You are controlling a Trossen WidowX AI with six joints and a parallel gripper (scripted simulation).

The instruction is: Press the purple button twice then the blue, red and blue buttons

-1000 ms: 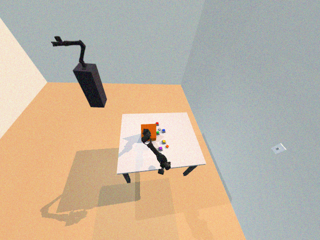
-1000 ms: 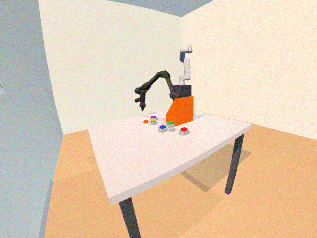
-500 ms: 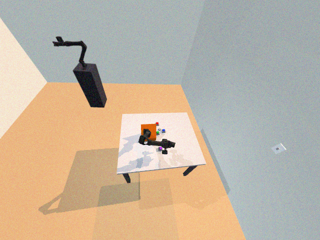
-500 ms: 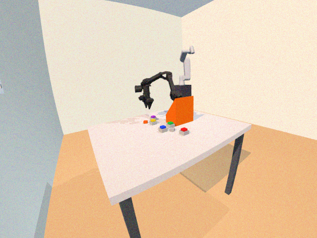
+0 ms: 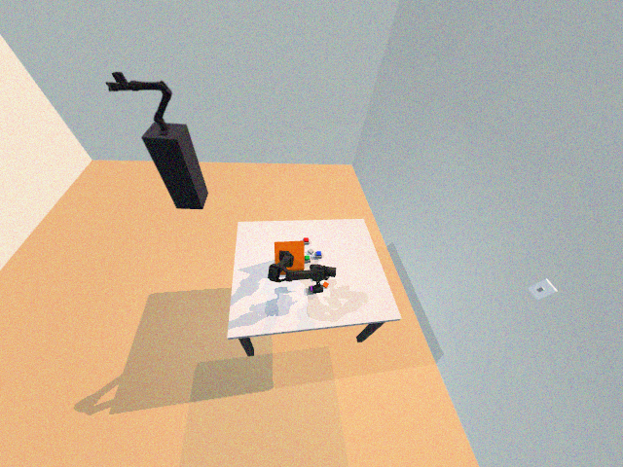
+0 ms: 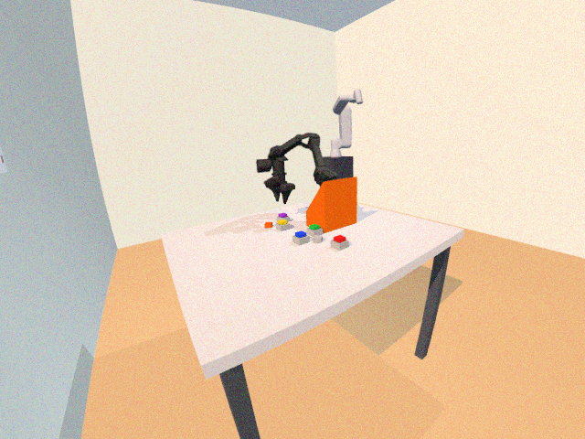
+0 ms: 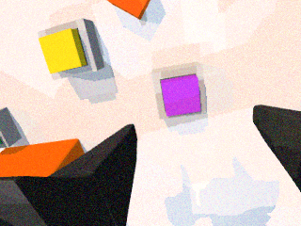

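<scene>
Now: gripper tip 6 cm above the purple button. The rest, counted from my gripper tip: small orange block: 9 cm ahead, 3 cm to the left, 9 cm below; then yellow button: 5 cm ahead, 10 cm to the left, 6 cm below; then green button: 3 cm behind, 25 cm to the left, 6 cm below.
</scene>
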